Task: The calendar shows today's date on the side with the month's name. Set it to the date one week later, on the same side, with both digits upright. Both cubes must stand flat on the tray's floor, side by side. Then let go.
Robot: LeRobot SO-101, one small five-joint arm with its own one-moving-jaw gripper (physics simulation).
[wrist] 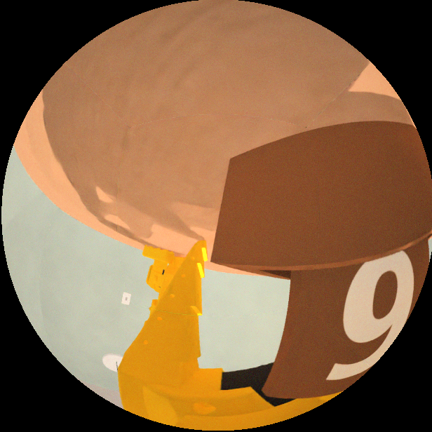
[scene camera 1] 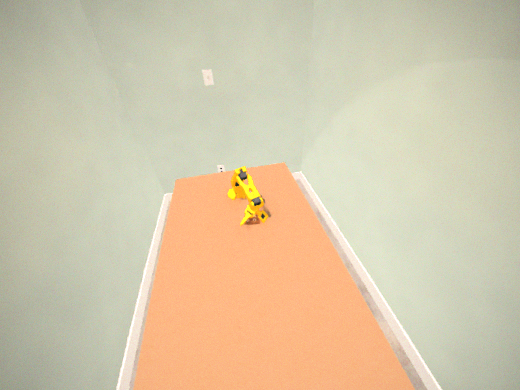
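The small brown calendar tray (scene camera 1: 255, 223) lies under my gripper in the scene view, with tiny pale marks of its cubes' digits, too small to read. In the wrist view a large plain brown panel (wrist: 320, 195), apparently part of the tray, fills the right. Below it a brown cube (wrist: 312, 325) shows a pale 9, close to the camera and upright in this view. I cannot make out a second cube. My gripper (scene camera 1: 252, 220) (wrist: 295, 275) is open and empty. Its notched jaw stands left of the cube, apart from it; the moving jaw is hidden behind the cube.
The yellow arm (scene camera 1: 249, 190) stands near the far end of the long orange table top (scene camera 1: 250, 300). Pale rails (scene camera 1: 142, 300) (scene camera 1: 370, 285) run along both sides. The arm's shadow falls on the surface in the wrist view.
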